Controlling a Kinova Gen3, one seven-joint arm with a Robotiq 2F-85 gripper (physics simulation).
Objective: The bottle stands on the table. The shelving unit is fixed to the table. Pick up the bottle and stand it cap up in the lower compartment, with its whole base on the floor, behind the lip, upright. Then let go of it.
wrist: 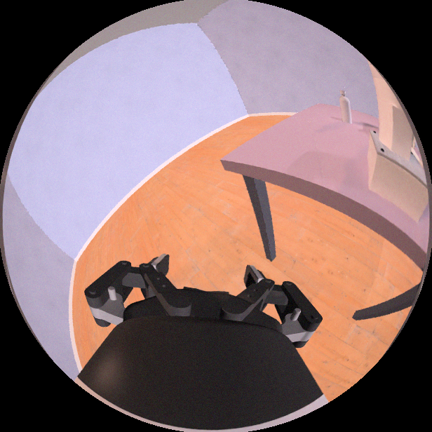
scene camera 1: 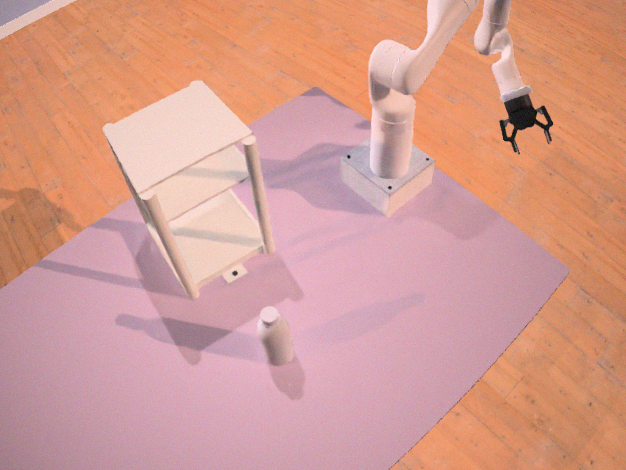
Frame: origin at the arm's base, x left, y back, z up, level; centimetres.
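Where they show: gripper, fingertip midpoint: (scene camera 1: 534,149); arm's base, link origin: (scene camera 1: 389,164).
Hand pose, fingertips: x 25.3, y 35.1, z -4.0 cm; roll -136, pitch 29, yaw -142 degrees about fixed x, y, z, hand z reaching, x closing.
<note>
Things, the pixels of their top centre, and the offset from my fingertips. "spot": a spot on its surface instead. Level surfaces: height alone.
- white bottle, top centre: (scene camera 1: 269,314) dx -16.3, dy -83.9, dz +13.0 cm
- pink table, surface height: dz -4.3 cm
- cream shelving unit, top centre: (scene camera 1: 172,130) dx -48.4, dy -73.8, dz +30.2 cm
- lower compartment, surface spot: (scene camera 1: 217,242) spot: dx -44.5, dy -73.9, dz -2.2 cm
- small plate with a dark bolt, surface spot: (scene camera 1: 235,273) spot: dx -36.1, dy -76.5, dz -3.4 cm
A white bottle (scene camera 1: 276,339) (wrist: 346,109) stands upright, cap up, on the pink table (scene camera 1: 353,394) (wrist: 295,140), in front of the shelving unit in the scene view. The cream shelving unit (scene camera 1: 176,136) stands at the left of the table in the scene view, with a top board, a middle shelf and a lower compartment (scene camera 1: 217,242) with a low lip along its front. No object shows in the visible part of that compartment. My gripper (scene camera 1: 533,145) (wrist: 206,268) is open, with nothing between its fingers. It hangs beyond the table's edge, far from the bottle.
The robot's base block (scene camera 1: 389,202) (wrist: 395,172) stands on the table, between the gripper and the shelving unit in the scene view. A small plate with a dark bolt (scene camera 1: 235,273) lies at the unit's front. Round posts (scene camera 1: 169,242) (scene camera 1: 258,194) stand at its front corners.
</note>
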